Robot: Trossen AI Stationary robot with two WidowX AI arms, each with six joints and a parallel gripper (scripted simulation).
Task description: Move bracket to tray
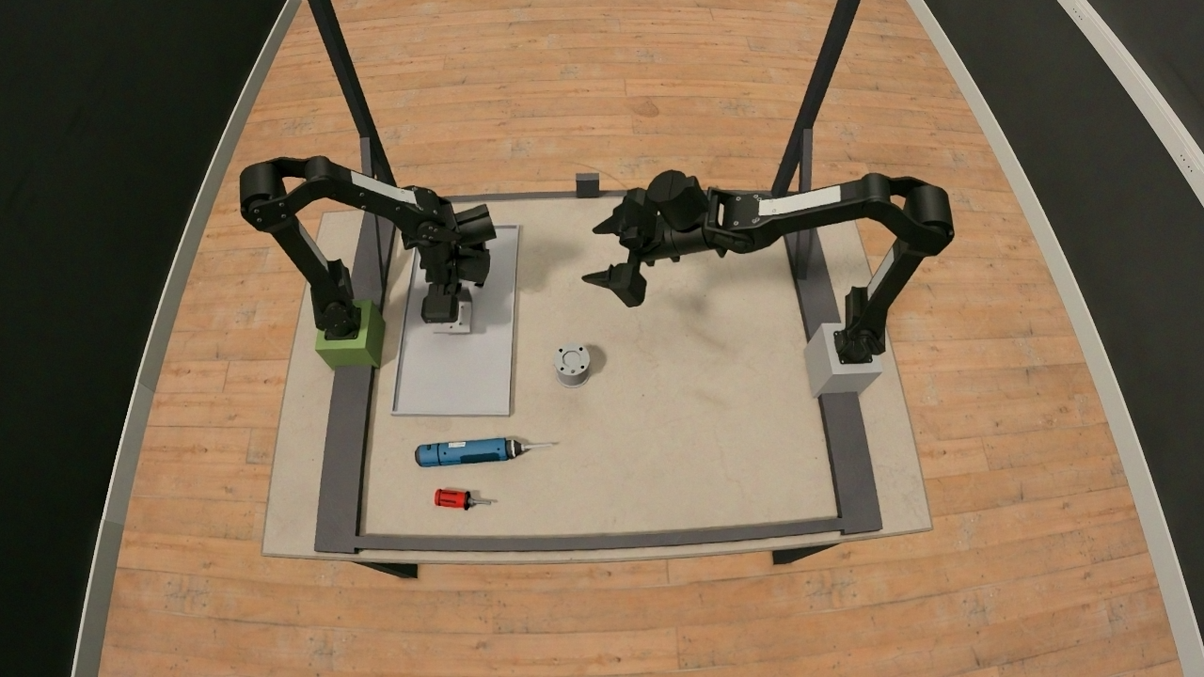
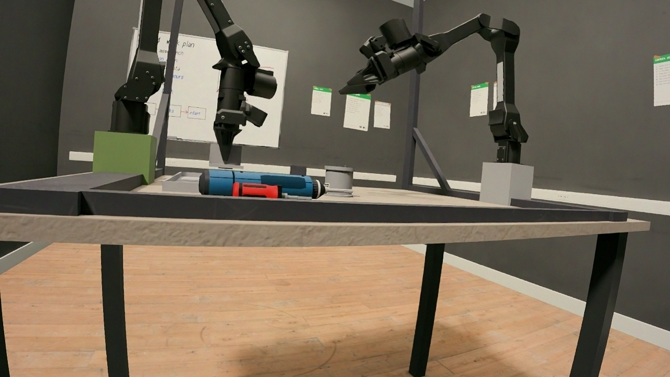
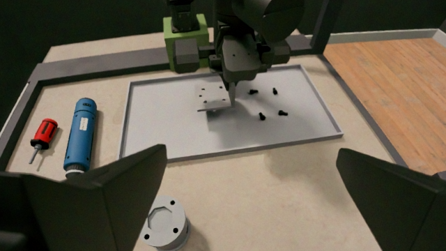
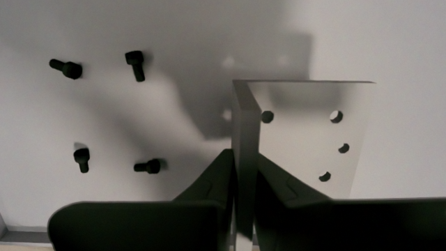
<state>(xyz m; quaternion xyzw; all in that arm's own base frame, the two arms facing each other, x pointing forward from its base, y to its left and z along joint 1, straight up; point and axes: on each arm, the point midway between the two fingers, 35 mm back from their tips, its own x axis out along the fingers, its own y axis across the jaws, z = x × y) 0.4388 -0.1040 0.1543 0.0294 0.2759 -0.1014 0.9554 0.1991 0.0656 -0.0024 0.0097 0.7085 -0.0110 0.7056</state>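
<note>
Now: right hand 80 mm above the grey tray and 10 mm short of it. The rest, counted from my right hand: grey round joint module (230 mm to the left, 110 mm ahead, 60 mm below); then grey L-shaped bracket (40 mm below, 30 mm ahead); then small red screwdriver (370 mm ahead, 70 mm below, 60 mm to the left).
</note>
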